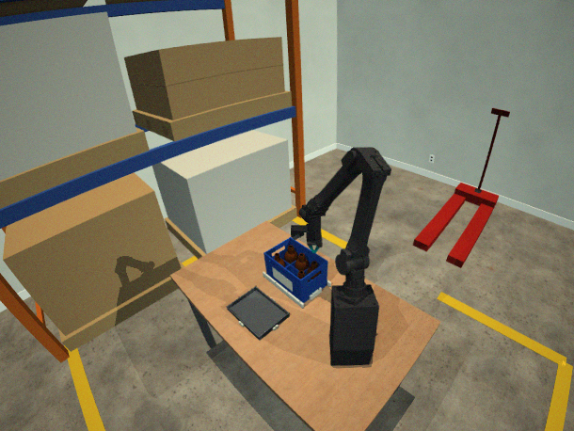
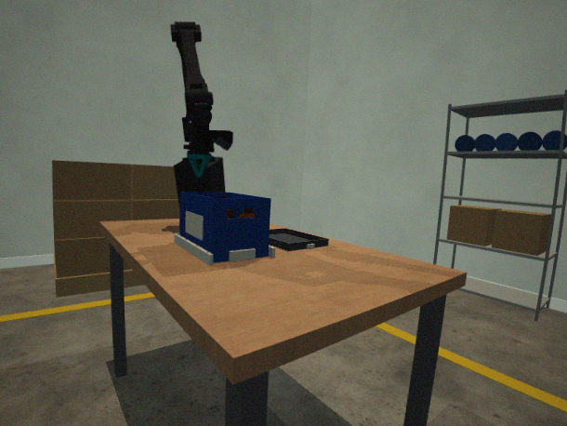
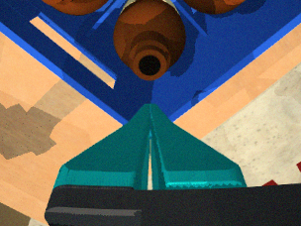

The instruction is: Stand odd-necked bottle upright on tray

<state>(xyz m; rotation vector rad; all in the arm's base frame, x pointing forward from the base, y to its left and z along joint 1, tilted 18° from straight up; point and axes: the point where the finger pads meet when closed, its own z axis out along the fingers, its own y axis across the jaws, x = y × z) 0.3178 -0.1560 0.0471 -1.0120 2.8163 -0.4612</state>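
Right now my hand is 9 cm short of the crate, 4 cm to the right of it and 15 cm above it. Round my hand: bottle: 19 cm ahead, 7 cm to the left, 15 cm below; then dark tray: 10 cm ahead, 32 cm to the left, 22 cm below.
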